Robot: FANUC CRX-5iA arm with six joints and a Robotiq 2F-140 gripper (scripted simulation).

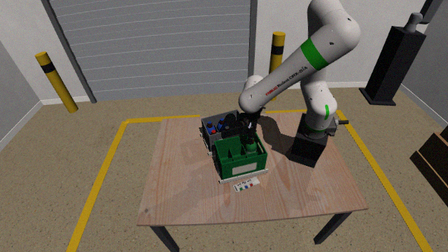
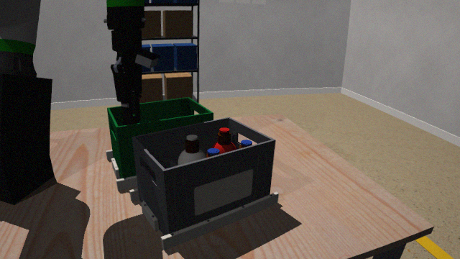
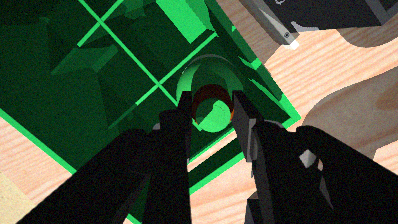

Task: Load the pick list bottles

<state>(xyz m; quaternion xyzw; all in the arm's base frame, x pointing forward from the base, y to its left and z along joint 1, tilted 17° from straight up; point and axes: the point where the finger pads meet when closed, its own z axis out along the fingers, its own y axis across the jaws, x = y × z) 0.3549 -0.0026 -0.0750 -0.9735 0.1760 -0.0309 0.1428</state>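
Now: the green-label bottle 80 mm below my hand. From my hand the other things lie so: dark grey crate (180 mm ahead, 150 mm to the right, 110 mm below); white-label bottle (160 mm ahead, 110 mm to the right, 110 mm below); green crate (110 mm below, 70 mm to the left, 70 mm ahead).
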